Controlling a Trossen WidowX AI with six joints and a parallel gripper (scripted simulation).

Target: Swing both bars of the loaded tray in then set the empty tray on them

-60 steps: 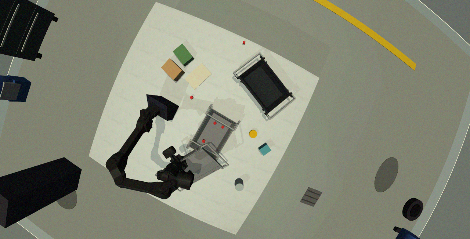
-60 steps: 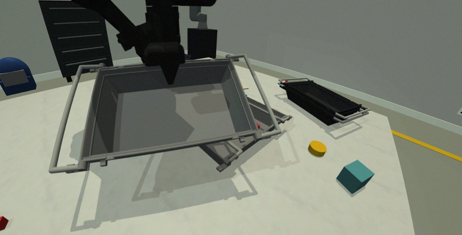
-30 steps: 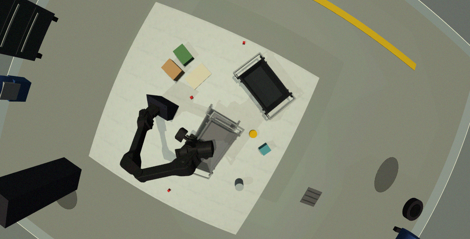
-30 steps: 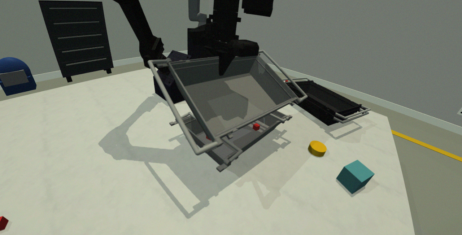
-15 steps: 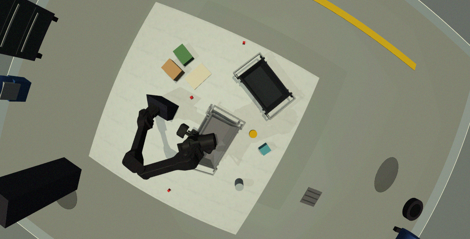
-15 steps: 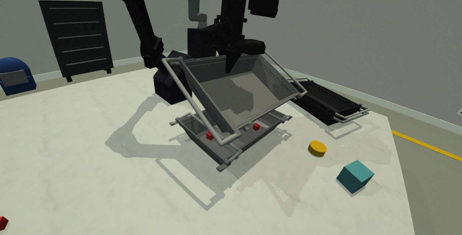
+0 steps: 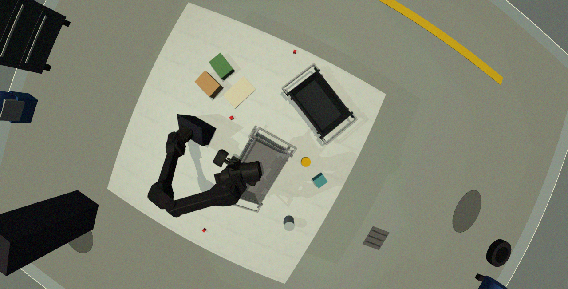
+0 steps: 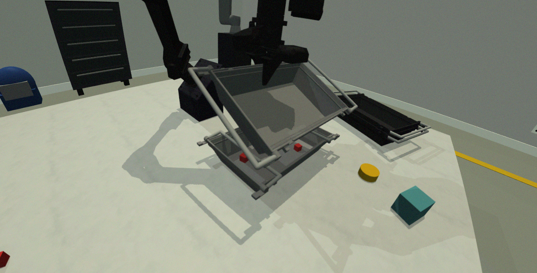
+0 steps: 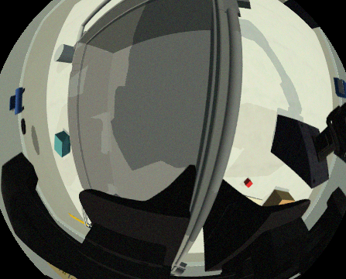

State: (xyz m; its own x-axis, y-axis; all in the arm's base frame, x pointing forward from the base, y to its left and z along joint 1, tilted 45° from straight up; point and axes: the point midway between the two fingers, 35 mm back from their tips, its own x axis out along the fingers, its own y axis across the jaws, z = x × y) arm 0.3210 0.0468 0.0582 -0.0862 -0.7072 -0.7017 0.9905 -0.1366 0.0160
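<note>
Right now my gripper tip is 80 mm short of the grey tray and 10 mm to the left of it. From my gripper tip the other things lie so: cream block: 190 mm behind, 290 mm to the left, 180 mm below; then red block: 20 mm ahead, 70 mm to the right, 170 mm below; then yellow disc: 280 mm ahead, 100 mm to the left, 170 mm below.
</note>
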